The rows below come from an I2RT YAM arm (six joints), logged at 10 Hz.
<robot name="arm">
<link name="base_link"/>
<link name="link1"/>
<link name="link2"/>
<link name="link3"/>
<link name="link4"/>
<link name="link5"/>
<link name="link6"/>
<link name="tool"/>
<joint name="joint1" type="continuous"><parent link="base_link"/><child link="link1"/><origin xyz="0 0 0.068"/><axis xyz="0 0 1"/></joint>
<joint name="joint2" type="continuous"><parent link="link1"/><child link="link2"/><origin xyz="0.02 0.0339 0.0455"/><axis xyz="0 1 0"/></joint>
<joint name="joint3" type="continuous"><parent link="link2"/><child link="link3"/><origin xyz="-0.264 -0.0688 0"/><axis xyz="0 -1 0"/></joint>
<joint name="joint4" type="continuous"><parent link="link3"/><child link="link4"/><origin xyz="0.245 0.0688 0.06"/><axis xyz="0 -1 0"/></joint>
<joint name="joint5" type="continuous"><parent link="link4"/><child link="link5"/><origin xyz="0.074 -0.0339 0.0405"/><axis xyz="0 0 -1"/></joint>
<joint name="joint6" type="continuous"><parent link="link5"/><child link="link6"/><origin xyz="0.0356 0 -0.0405"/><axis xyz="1 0 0"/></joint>
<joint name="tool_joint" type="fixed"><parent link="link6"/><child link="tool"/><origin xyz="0 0 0" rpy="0 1.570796 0"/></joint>
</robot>
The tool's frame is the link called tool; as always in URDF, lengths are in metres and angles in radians. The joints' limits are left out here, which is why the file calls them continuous.
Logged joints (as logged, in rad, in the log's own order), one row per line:
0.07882, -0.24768, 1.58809, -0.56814, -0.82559, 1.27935
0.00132, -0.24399, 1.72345, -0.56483, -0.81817, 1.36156
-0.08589, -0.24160, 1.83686, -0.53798, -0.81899, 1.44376
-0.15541, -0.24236, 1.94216, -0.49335, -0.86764, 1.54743
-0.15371, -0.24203, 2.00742, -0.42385, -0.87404, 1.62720
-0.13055, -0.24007, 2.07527, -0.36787, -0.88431, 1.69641
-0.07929, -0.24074, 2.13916, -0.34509, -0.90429, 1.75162
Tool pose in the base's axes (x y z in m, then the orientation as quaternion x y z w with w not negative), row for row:
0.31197, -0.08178, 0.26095, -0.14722, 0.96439, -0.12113, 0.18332
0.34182, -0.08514, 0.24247, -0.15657, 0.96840, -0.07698, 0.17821
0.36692, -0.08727, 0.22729, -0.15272, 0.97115, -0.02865, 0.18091
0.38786, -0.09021, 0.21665, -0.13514, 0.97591, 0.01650, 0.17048
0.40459, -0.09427, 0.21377, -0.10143, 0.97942, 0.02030, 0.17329
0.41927, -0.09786, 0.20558, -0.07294, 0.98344, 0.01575, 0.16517
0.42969, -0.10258, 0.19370, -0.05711, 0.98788, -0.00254, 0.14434
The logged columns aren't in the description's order. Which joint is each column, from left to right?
Columns, left to right: joint5, joint1, joint2, joint6, joint4, joint3.
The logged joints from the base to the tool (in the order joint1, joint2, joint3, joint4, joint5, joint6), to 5 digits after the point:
-0.24768, 1.58809, 1.27935, -0.82559, 0.07882, -0.56814
-0.24399, 1.72345, 1.36156, -0.81817, 0.00132, -0.56483
-0.24160, 1.83686, 1.44376, -0.81899, -0.08589, -0.53798
-0.24236, 1.94216, 1.54743, -0.86764, -0.15541, -0.49335
-0.24203, 2.00742, 1.62720, -0.87404, -0.15371, -0.42385
-0.24007, 2.07527, 1.69641, -0.88431, -0.13055, -0.36787
-0.24074, 2.13916, 1.75162, -0.90429, -0.07929, -0.34509

